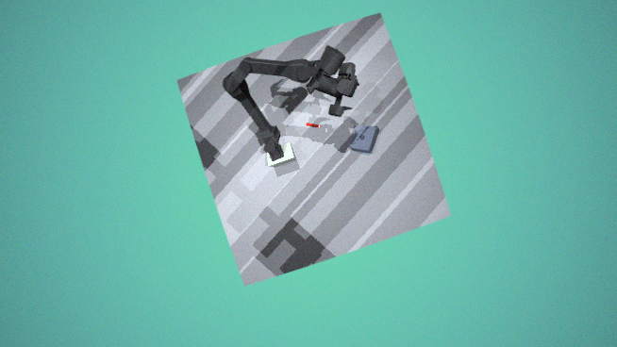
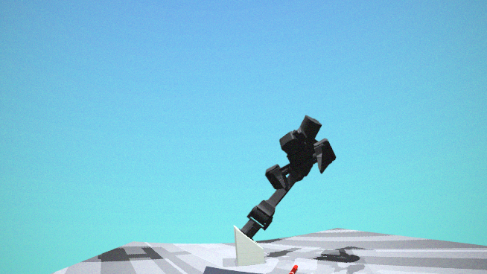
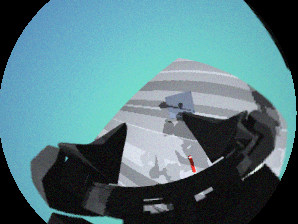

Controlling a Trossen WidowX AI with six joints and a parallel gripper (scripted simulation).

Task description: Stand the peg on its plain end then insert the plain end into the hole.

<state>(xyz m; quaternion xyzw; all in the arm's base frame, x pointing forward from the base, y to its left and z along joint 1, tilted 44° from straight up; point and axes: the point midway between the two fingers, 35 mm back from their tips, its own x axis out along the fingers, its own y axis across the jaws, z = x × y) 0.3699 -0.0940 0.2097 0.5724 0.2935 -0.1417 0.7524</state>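
Right now the red peg is 15 cm behind my gripper tip, 2 cm to the left of it and 27 cm below it. From my gripper tip the other things lie so: sloped blue-grey panel: 5 cm ahead, 16 cm to the right, 22 cm below.
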